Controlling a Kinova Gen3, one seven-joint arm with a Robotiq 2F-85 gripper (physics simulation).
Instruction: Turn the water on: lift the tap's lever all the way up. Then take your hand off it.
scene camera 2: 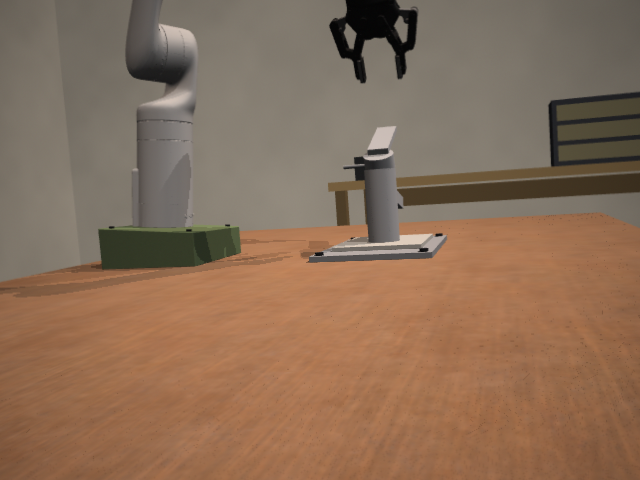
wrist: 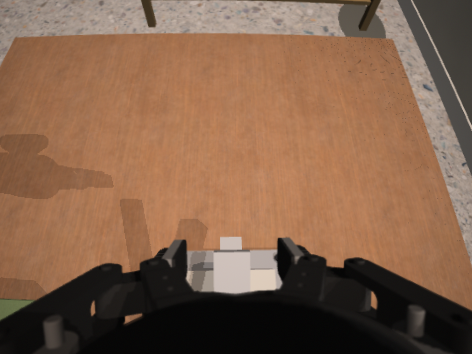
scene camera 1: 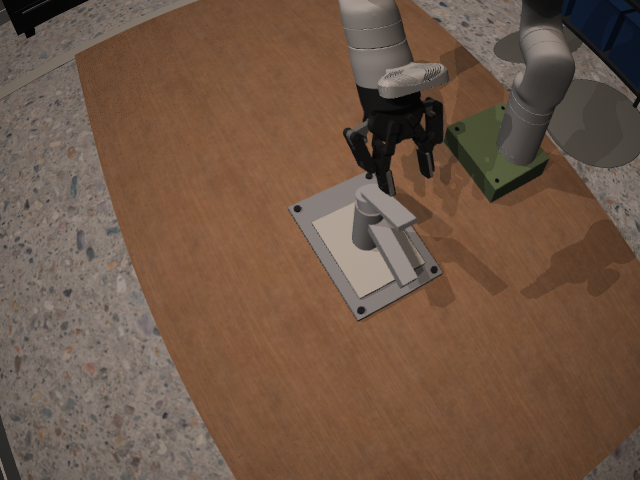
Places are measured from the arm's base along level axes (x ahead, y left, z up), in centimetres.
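Pixels of known places: gripper, between the fingertips: (scene camera 2: 381,79) (wrist: 232,254) (scene camera 1: 408,184); arm's base, origin of its link: (scene camera 2: 165,225) (scene camera 1: 516,146).
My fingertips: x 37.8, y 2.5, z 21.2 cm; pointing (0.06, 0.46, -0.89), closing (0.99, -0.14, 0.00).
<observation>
Ahead of a thing's pixels: the offset from my fingertips to its middle. Level surfaces: height alone.
The tap's grey body {dx -1.0, dy -7.1, dz -20.0 cm} (scene camera 1: 364,232) (scene camera 2: 381,204) stands upright on its grey base plate (scene camera 1: 321,248) (scene camera 2: 372,256). Its flat lever {dx -0.4, dy -3.1, dz -9.9 cm} (scene camera 1: 390,206) (scene camera 2: 382,138) (wrist: 232,272) slopes upward from the top of the body, its free end raised and pointing the same way as the spout. The spout {dx +0.0, dy -0.2, dz -19.1 cm} (scene camera 1: 395,255) (scene camera 2: 400,199) (wrist: 230,243) slants down below it. My gripper (scene camera 1: 407,181) (scene camera 2: 381,78) (wrist: 232,254) is open and empty. It hangs above the lever with a visible gap in scene camera 2, not touching it. The wrist view shows the lever below, between the fingers' lines.
The arm's green mounting block (scene camera 1: 475,149) (scene camera 2: 149,248) (wrist: 12,309) stands on the wooden table {dz -26.9 cm} (scene camera 1: 232,206) (scene camera 2: 310,361) (wrist: 250,125), beside the tap. In scene camera 2, a wooden bench (scene camera 2: 465,175) with a dark-framed rack (scene camera 2: 553,134) stands behind the table.
</observation>
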